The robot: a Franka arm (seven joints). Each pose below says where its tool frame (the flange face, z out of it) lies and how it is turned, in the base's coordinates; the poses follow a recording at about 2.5 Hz.
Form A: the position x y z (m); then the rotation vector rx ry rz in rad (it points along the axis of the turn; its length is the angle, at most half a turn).
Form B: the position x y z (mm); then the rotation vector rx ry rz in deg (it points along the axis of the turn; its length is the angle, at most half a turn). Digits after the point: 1 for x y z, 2 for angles.
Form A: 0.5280 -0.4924 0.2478 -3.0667 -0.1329 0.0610
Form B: 528.0 -492.4 247.8 -175.71 -7.61 3.50
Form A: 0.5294 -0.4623 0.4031 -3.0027 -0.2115 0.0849
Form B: 529.4 -462.3 403.1 -172.04 -12.12 4.86
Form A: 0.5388 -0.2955 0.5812 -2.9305 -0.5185 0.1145
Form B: 538.8 -295.5 581.2 -167.91 -29.71 6.56
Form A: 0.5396 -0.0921 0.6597 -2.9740 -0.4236 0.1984
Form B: 539.6 -92.1 659.7 -170.40 -24.27 11.37
